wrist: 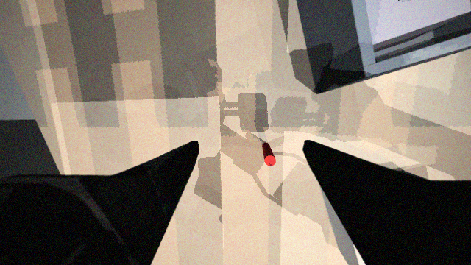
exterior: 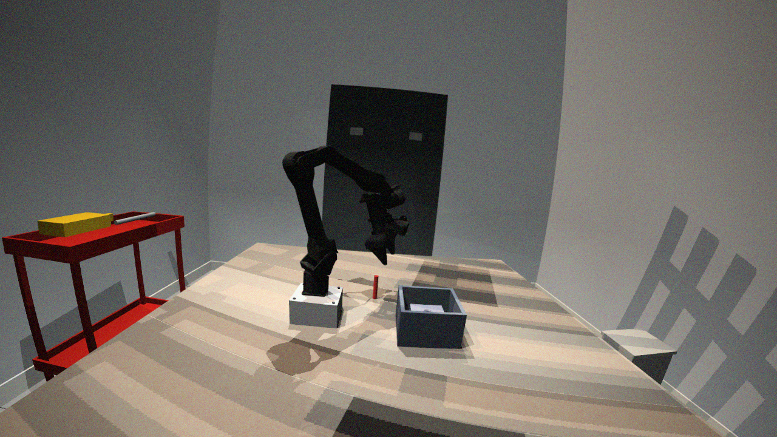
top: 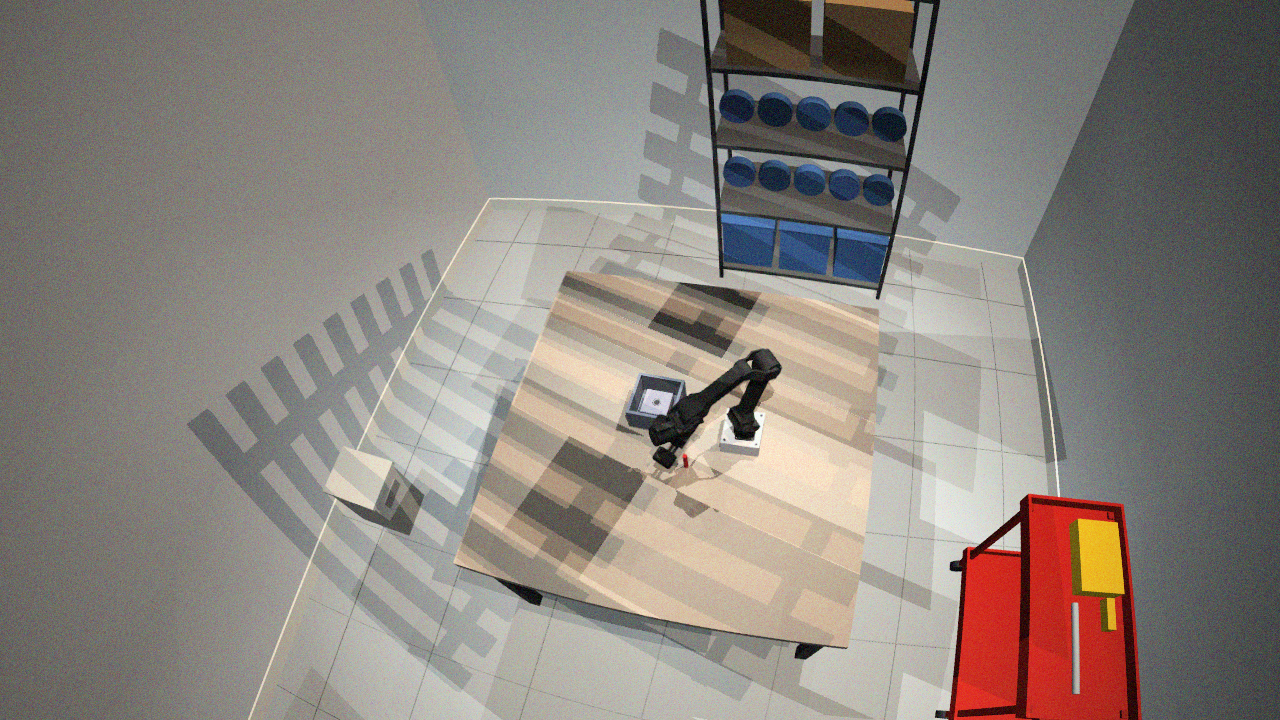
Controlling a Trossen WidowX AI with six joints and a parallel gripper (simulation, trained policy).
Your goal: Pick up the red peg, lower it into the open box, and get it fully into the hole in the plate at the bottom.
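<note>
The red peg lies 10 cm below my gripper tip, 4 cm behind it and 1 cm to the right of it. From my gripper tip the other things lie so: light grey plate (21 cm to the right, 9 cm below, 9 cm ahead); then dark box (21 cm to the right, 11 cm below, 9 cm ahead).
</note>
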